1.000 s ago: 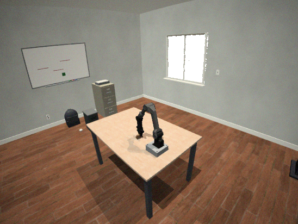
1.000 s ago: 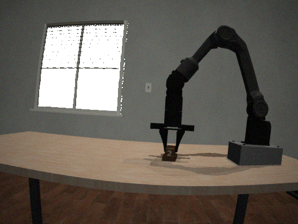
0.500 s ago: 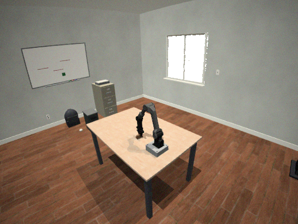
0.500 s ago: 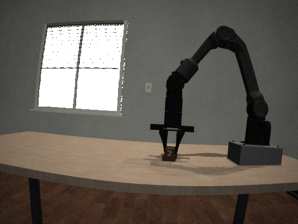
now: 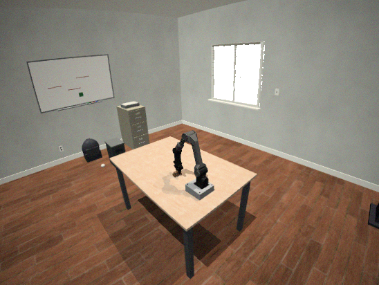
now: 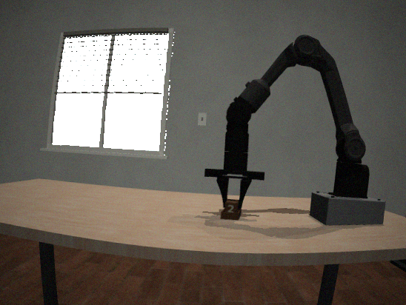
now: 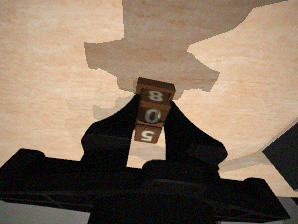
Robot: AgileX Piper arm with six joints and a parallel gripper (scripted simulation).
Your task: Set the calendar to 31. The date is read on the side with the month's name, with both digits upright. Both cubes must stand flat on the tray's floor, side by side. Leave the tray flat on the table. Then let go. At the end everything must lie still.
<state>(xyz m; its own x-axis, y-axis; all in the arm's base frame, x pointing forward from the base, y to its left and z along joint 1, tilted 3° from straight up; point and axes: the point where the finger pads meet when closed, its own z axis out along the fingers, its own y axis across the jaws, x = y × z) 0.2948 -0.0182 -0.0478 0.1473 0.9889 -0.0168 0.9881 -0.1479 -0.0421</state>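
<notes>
The brown tray is 2 cm to the left of my hand and 2 cm below it.
</notes>
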